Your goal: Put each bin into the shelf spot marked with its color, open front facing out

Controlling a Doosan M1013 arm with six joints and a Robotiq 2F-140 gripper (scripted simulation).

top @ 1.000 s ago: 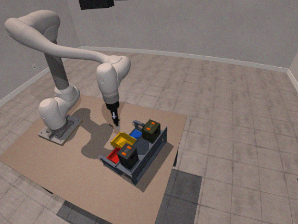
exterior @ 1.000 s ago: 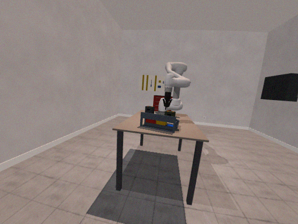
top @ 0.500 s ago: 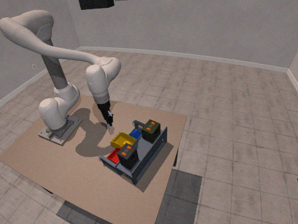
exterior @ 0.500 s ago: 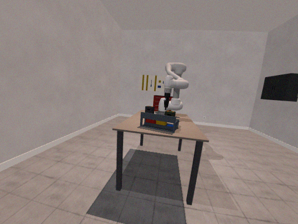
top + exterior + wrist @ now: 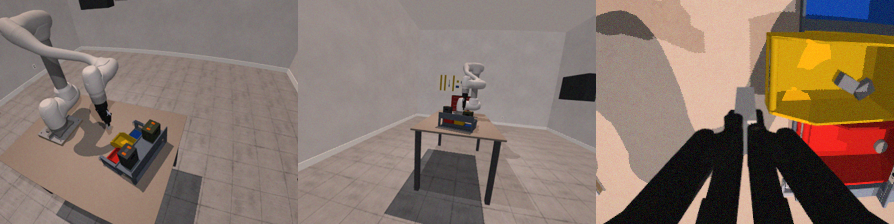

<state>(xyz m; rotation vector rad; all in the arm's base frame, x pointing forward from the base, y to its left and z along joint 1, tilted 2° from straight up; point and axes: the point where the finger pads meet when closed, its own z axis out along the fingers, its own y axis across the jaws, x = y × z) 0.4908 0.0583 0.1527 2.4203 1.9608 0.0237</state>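
Now: the yellow bin 11 cm ahead of my hand, 2 cm to the right of it and 11 cm below it. From my hand the other things lie so: red bin: 14 cm ahead, 14 cm to the right, 12 cm below; then grey shelf: 27 cm ahead, 5 cm to the right, 7 cm below.
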